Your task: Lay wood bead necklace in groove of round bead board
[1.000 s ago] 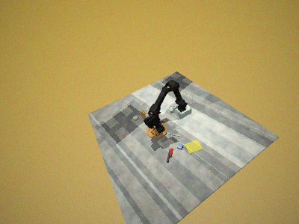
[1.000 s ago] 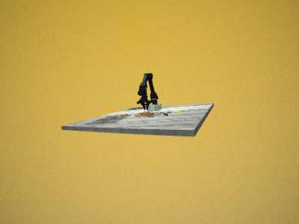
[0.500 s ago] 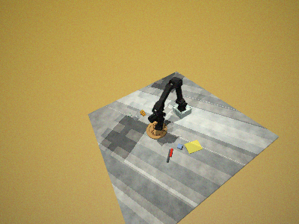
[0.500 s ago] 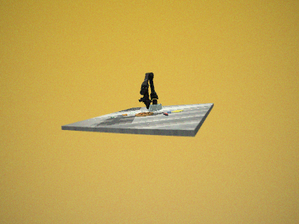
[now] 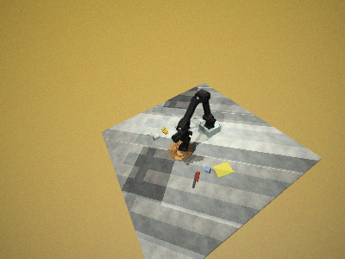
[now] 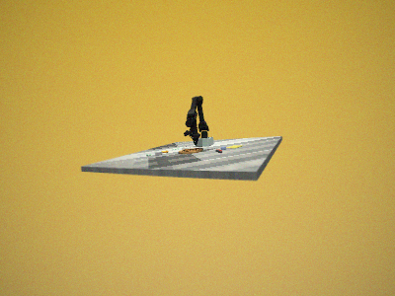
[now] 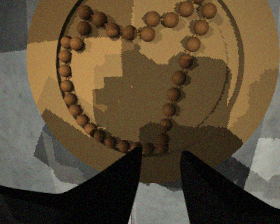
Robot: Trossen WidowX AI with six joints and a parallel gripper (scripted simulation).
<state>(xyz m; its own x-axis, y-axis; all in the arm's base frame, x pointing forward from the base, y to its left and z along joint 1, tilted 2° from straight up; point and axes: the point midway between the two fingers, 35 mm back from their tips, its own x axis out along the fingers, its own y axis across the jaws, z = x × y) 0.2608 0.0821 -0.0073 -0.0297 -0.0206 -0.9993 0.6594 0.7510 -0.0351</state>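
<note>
Now: the round bead board 50 mm ahead of my gripper tip, 30 mm below it and 20 mm to the right of it. From my gripper tip the other things lie so: thin grey stick 110 mm to the left, 80 mm behind, 40 mm below; then red-handled tool 250 mm to the left, 50 mm ahead, 40 mm below; then small blue block 230 mm to the left, 60 mm behind, 30 mm below.
</note>
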